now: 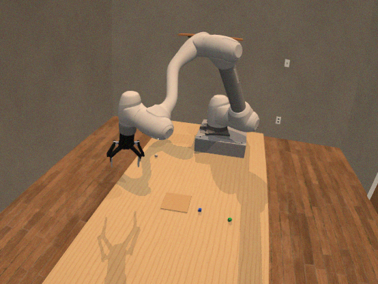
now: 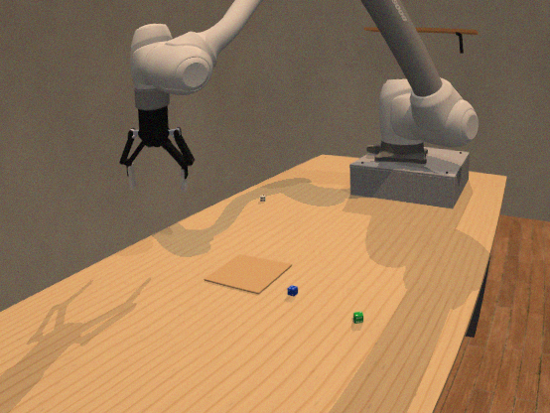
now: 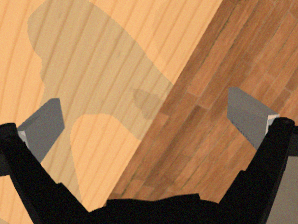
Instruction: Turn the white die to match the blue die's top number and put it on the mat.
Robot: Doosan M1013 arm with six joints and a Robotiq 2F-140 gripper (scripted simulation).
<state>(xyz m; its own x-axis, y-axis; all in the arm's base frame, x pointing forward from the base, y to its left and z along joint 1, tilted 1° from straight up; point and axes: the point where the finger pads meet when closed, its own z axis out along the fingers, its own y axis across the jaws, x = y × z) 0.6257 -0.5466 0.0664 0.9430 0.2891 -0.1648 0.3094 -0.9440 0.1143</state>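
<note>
Right now my hand is 37 cm past the white die, 15 cm above it and 12 cm to the right of it. From my hand the other things lie so: tan mat 29 cm to the left, 16 cm below, 10 cm ahead; green die 56 cm to the left, 23 cm ahead, 15 cm below; blue die 41 cm to the left, 16 cm ahead, 15 cm below.
</note>
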